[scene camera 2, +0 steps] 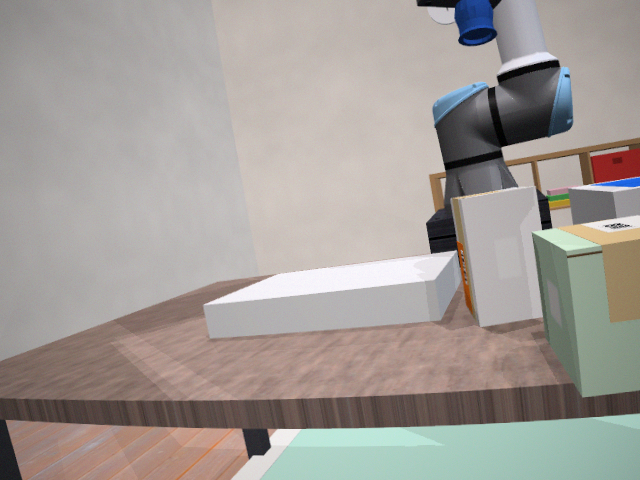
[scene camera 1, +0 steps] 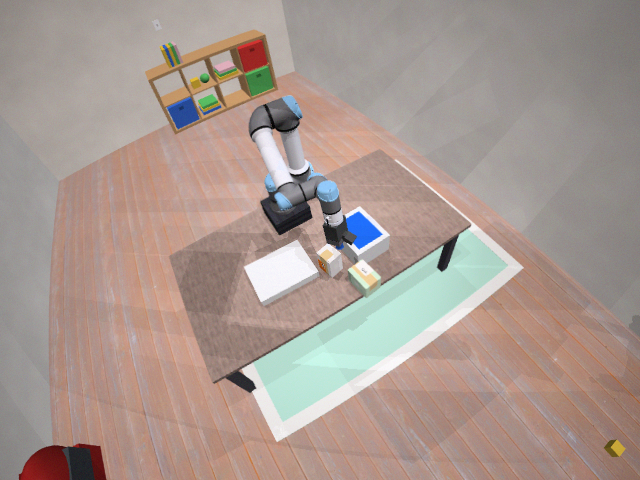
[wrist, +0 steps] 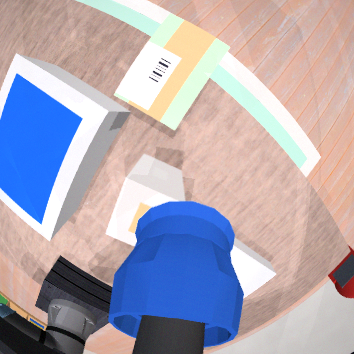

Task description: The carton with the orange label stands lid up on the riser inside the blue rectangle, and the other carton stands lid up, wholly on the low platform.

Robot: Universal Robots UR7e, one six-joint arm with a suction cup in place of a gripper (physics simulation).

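The white carton (scene camera 1: pixel 331 262) (scene camera 2: pixel 498 258) (wrist: pixel 125 205) has an orange label on one side. It stands upright on the table, tan tape on top, between the riser (scene camera 1: pixel 369 253) (scene camera 2: pixel 591 204) (wrist: pixel 95 155) and the low white platform (scene camera 1: pixel 279 271) (scene camera 2: pixel 320 312) (wrist: pixel 252 270). The green carton (scene camera 1: pixel 364 280) (scene camera 2: pixel 563 304) (wrist: pixel 192 65) stands on the table near its front edge, tape and a barcode label on top. The blue rectangle (scene camera 1: pixel 363 229) (scene camera 2: pixel 625 182) (wrist: pixel 37 145) on the riser is bare. My suction cup (scene camera 1: pixel 339 246) (scene camera 2: pixel 476 37) (wrist: pixel 185 220) holds nothing, hangs above the white carton and hides part of it in the wrist view.
The brown table (scene camera 1: pixel 227 310) (scene camera 2: pixel 289 366) bears both cartons, the riser and the platform. The arm's black base (scene camera 1: pixel 286 217) (wrist: pixel 75 285) is at the table's back edge. A shelf unit (scene camera 1: pixel 209 56) stands against the far wall. A green mat (scene camera 1: pixel 398 330) lies on the floor in front.
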